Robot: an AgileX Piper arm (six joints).
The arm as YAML. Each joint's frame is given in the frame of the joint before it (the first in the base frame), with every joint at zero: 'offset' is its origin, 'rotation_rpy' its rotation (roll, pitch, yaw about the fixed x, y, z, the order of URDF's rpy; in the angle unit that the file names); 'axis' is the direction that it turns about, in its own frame. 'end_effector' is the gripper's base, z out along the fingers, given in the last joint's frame.
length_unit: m
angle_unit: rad
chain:
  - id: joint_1
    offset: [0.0, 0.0, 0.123]
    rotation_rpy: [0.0, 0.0, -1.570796]
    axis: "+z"
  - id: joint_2
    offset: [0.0, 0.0, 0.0]
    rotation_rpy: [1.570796, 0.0, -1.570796]
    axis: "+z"
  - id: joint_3
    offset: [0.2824, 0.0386, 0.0]
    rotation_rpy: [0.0, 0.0, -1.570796]
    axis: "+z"
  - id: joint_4
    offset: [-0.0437, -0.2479, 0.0]
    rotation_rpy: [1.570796, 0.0, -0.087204]
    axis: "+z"
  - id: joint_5
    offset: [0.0, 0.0, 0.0]
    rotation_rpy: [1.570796, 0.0, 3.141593]
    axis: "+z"
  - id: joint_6
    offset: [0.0, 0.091, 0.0]
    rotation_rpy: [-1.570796, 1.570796, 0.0]
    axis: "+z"
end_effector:
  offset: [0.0, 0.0, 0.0]
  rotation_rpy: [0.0, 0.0, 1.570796]
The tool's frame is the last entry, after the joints.
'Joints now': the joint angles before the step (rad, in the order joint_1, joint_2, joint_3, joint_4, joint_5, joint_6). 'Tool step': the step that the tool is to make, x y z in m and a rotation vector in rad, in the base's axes. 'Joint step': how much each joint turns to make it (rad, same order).
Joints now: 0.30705, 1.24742, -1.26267, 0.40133, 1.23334, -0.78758
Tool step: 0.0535, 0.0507, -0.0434, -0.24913, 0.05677, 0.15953
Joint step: 0.16247, 0.28384, -0.13543, -0.20725, 0.00002, -0.00424
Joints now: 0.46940, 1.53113, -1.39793, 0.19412, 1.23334, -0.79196
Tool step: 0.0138, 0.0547, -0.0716, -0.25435, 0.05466, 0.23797
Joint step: 0.16740, 0.22345, -0.00983, -0.17918, -0.02855, -0.04822
